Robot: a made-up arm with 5 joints. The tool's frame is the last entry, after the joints.
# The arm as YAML. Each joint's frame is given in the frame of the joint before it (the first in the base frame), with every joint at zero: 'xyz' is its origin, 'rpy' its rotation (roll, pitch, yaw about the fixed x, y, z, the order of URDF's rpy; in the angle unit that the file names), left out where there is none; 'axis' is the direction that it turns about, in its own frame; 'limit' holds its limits. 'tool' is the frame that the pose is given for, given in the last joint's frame.
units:
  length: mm
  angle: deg
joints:
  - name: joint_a
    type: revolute
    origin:
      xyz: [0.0, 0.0, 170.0]
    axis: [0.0, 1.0, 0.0]
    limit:
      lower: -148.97
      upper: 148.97
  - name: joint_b
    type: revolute
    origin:
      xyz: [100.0, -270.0, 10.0]
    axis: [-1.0, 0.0, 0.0]
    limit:
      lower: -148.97
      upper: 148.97
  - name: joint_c
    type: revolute
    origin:
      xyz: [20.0, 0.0, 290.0]
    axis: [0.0, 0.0, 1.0]
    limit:
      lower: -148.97
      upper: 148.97
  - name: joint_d
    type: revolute
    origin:
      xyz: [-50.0, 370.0, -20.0]
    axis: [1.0, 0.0, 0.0]
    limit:
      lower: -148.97
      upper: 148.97
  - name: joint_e
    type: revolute
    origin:
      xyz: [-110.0, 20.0, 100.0]
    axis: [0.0, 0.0, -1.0]
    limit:
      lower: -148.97
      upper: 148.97
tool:
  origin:
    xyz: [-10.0, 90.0, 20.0]
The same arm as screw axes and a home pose.
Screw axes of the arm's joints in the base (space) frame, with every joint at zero. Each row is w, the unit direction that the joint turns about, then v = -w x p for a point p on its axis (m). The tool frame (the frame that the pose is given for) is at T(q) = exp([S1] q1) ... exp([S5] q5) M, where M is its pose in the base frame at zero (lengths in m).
S1 = (0, 1, 0, -0.1700, 0.0000, 0.0000)
S2 = (-1, 0, 0, 0.0000, -0.1800, -0.2700)
S3 = (0, 0, 1, -0.2700, -0.1200, 0.0000)
S4 = (1, 0, 0, 0.0000, 0.4500, -0.1000)
S5 = (0, 0, -1, -0.1200, -0.0400, 0.0000)
M =
1 0 0 -0.0500
0 1 0 0.2100
0 0 1 0.5700
0 0 0 1
Joint limits (deg, base to tool): -148.97..148.97 -148.97..148.97 -148.97..148.97 -148.97..148.97 -148.97..148.97

